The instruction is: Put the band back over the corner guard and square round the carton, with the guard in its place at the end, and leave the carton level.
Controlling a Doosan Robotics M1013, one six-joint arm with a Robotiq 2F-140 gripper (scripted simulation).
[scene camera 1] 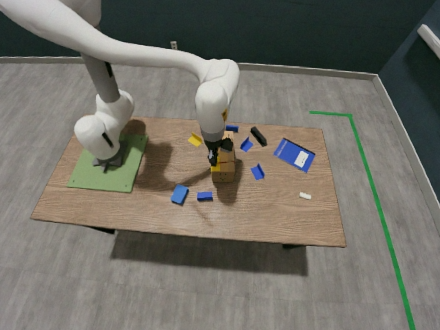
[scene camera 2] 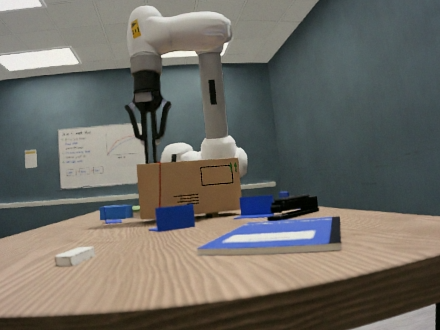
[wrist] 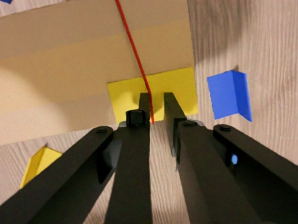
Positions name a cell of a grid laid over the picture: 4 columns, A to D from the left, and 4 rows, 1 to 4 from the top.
Observation:
I see my gripper (scene camera 2: B2), a brown carton (scene camera 2: B3) and a black stapler (scene camera 2: C3).
The brown carton also shows in the wrist view (wrist: A2). My gripper is seen too in the wrist view (wrist: C2). The wrist view misses the black stapler: it is out of frame.

